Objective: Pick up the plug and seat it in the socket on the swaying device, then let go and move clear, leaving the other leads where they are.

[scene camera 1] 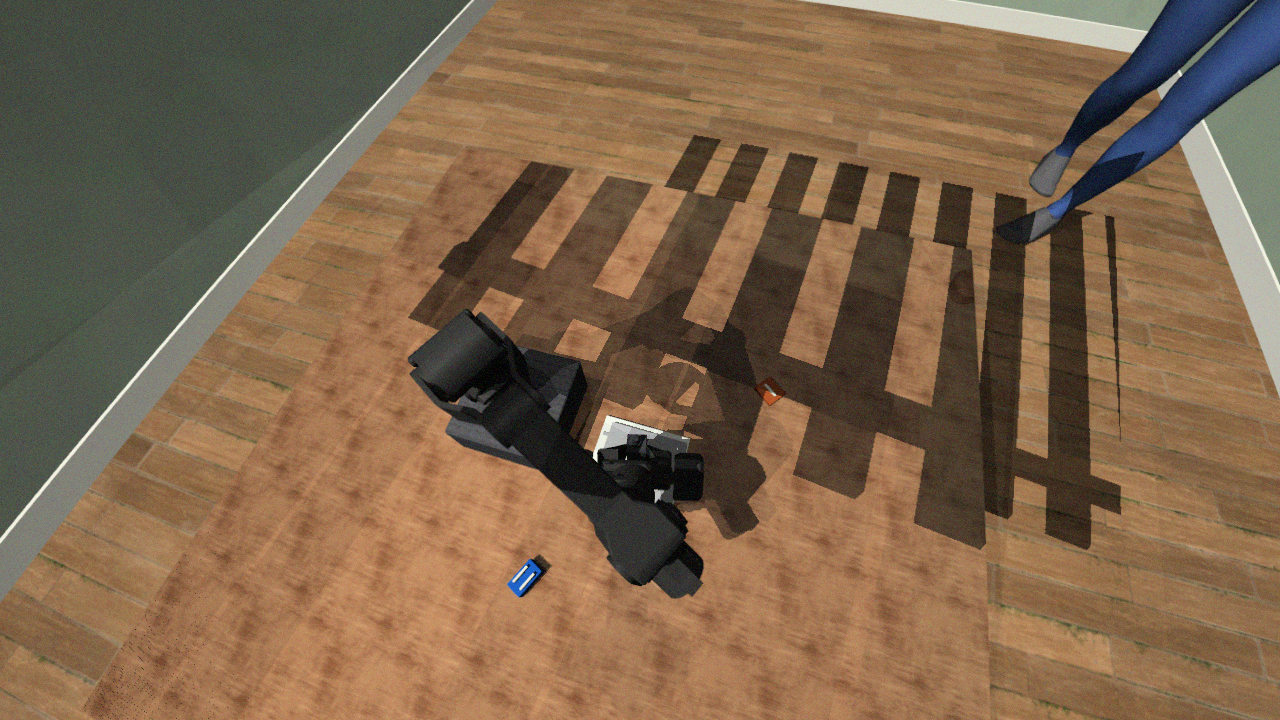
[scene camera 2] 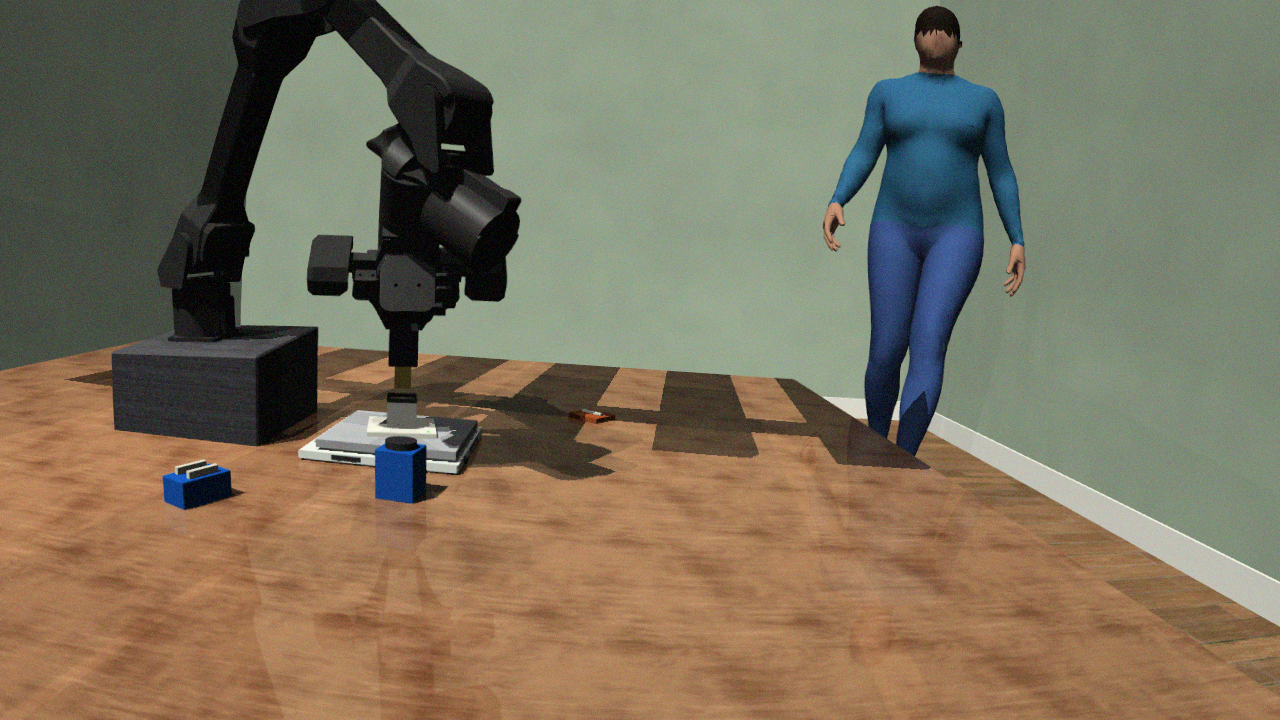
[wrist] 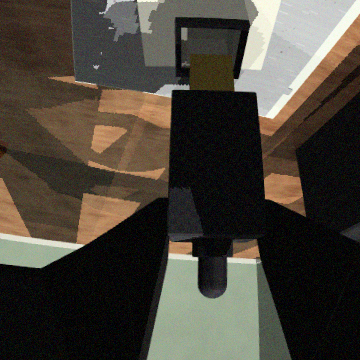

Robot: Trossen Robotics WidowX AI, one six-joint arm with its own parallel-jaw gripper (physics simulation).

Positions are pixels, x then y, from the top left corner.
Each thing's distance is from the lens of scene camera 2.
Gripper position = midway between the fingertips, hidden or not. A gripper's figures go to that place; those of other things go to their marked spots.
my gripper (scene camera 2: 404,326): 0.79 m
plug (scene camera 2: 403,337): 0.78 m
device (scene camera 2: 449,441): 0.75 m
